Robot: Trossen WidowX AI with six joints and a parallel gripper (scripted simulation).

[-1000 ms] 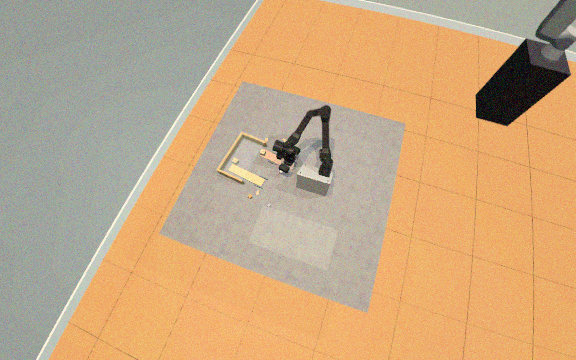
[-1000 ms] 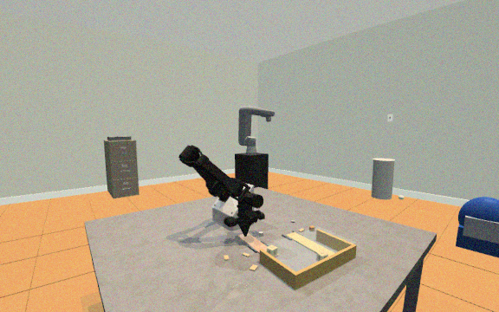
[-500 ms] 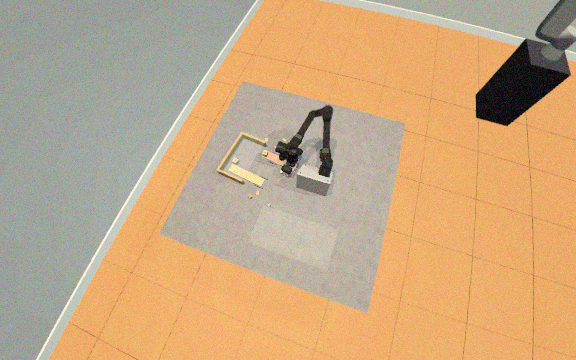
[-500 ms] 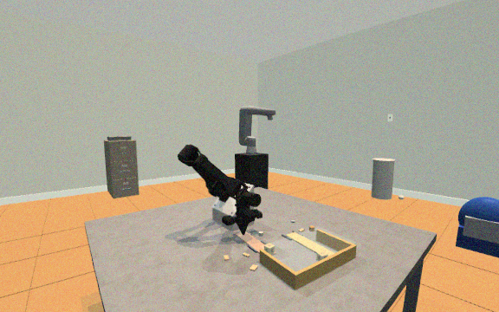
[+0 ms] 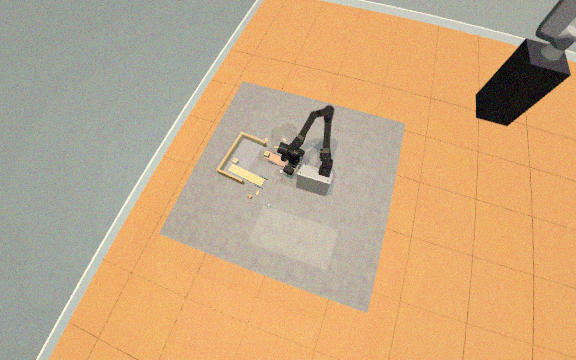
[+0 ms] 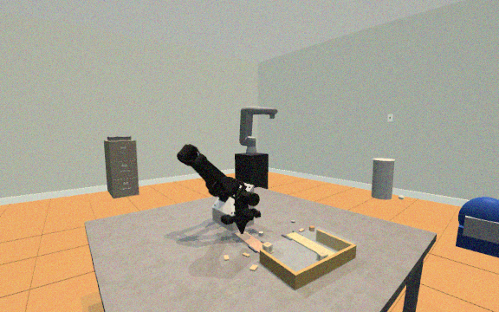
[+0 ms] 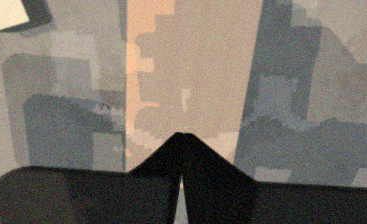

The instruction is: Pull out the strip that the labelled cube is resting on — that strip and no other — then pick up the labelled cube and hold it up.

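My gripper tip is now 9 cm short of the strip and 2 cm to the left of it. The rest, counted from my gripper tip: pale cube 7 cm ahead, 6 cm to the left.
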